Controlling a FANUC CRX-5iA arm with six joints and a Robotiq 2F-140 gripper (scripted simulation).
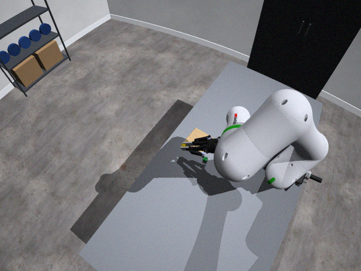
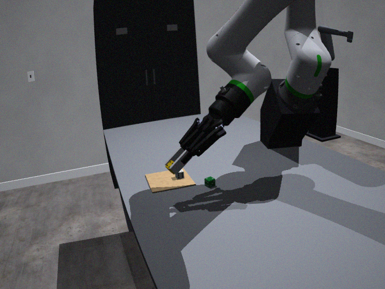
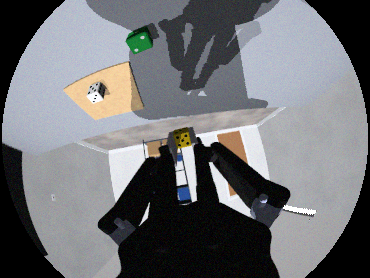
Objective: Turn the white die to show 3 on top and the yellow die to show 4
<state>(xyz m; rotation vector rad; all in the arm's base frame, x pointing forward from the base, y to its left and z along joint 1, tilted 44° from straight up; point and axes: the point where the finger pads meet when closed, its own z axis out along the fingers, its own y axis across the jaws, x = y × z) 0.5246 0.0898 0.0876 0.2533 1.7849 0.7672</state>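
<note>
Right now the green die is 110 mm below my hand, 100 mm behind it and 40 mm to the right of it. Also, from my hand: white die 130 mm to the right, 100 mm below, 30 mm behind; then tan mat 130 mm to the right, 120 mm below; then yellow die 20 mm below, 20 mm ahead.
</note>
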